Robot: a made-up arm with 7 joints.
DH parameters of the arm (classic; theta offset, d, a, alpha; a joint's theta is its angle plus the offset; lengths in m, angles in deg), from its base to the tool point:
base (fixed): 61.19 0 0.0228 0
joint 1: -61.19 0.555 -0.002 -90
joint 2: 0 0.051 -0.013 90
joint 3: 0 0.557 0.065 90
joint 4: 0 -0.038 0.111 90
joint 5: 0 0.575 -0.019 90
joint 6: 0 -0.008 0.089 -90
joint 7: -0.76 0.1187 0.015 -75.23
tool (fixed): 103.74 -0.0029 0 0
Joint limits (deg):
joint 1: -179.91..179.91
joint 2: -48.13..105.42
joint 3: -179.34..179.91
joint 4: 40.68..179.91
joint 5: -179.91..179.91
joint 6: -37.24..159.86
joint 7: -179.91..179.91
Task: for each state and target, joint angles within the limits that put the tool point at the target. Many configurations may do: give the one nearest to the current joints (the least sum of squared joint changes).
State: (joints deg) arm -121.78 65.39 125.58 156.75 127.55 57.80 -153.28
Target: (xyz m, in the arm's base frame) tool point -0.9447 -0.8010 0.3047
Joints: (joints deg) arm -141.05 105.42 126.23 170.70 136.70 44.59 -147.92
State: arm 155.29 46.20 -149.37 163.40 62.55 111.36 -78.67
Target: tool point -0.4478 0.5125 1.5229
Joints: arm 152.50 39.77 -150.61 159.95 61.83 110.46 -78.55
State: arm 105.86 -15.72 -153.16 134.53 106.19 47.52 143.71
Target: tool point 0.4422 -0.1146 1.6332
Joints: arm 109.67 13.67 -149.68 117.95 103.30 50.58 144.38
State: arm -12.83 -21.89 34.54 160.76 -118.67 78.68 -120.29
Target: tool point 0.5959 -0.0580 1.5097
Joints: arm -23.45 -1.20 19.70 113.12 -104.38 93.00 -120.68
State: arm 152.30 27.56 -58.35 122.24 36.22 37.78 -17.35
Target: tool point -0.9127 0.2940 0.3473
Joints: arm 179.91 53.54 -28.19 88.77 36.22 47.86 -17.83
